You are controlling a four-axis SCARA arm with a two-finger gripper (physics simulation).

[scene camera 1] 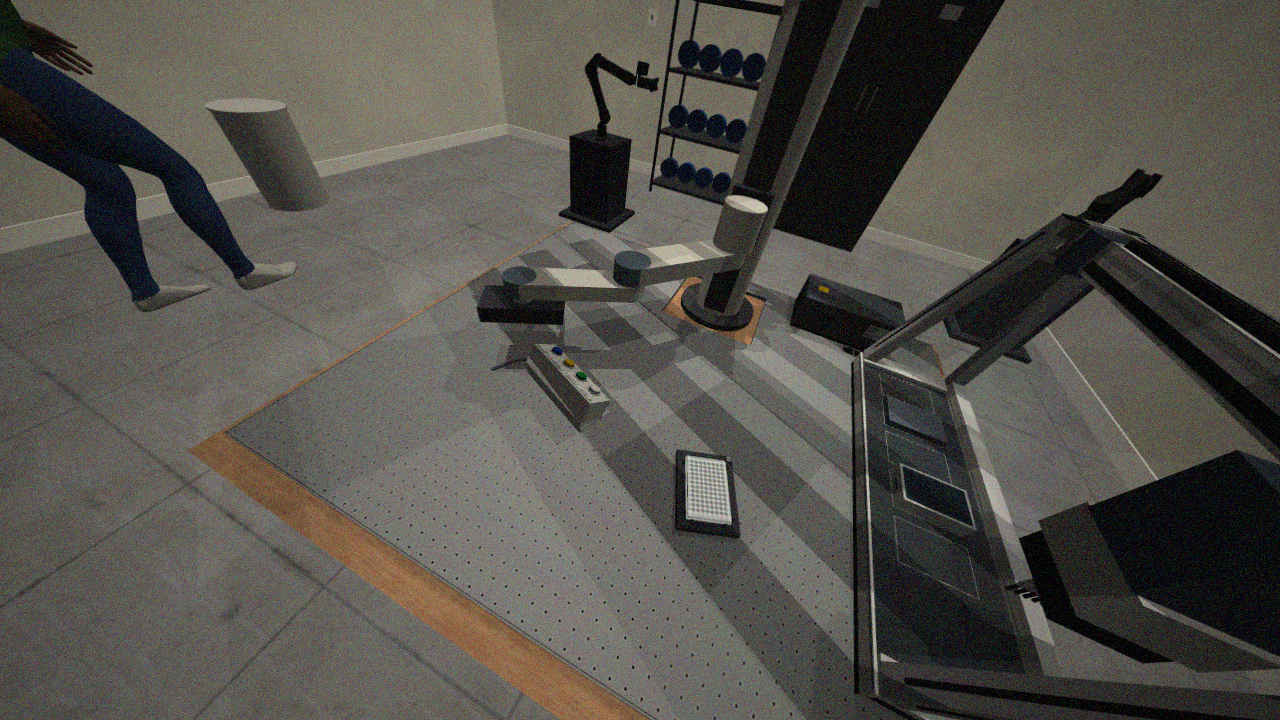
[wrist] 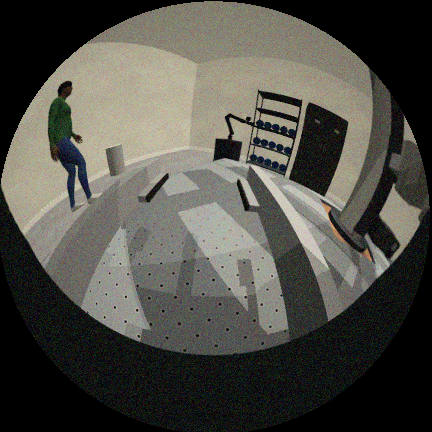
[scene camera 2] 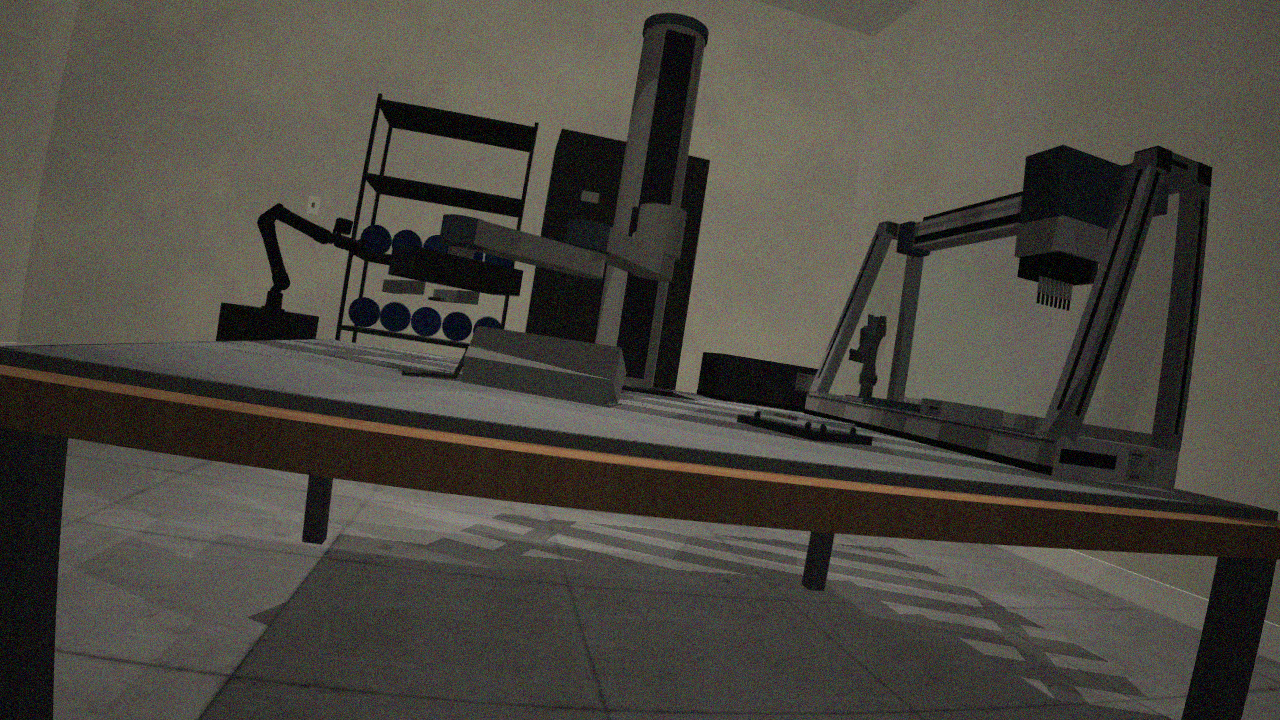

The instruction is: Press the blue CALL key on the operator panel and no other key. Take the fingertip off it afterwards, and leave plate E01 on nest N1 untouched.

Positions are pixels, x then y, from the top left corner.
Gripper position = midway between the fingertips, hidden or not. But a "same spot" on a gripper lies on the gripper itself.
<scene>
gripper: scene camera 1 533,278; wrist; scene camera 2
well plate: scene camera 1; scene camera 2; not seen in the wrist view (out of frame)
same spot on gripper: (wrist: 310,297) = (scene camera 2: 462,293)
same spot on well plate: (scene camera 1: 707,499) = (scene camera 2: 814,418)
</scene>
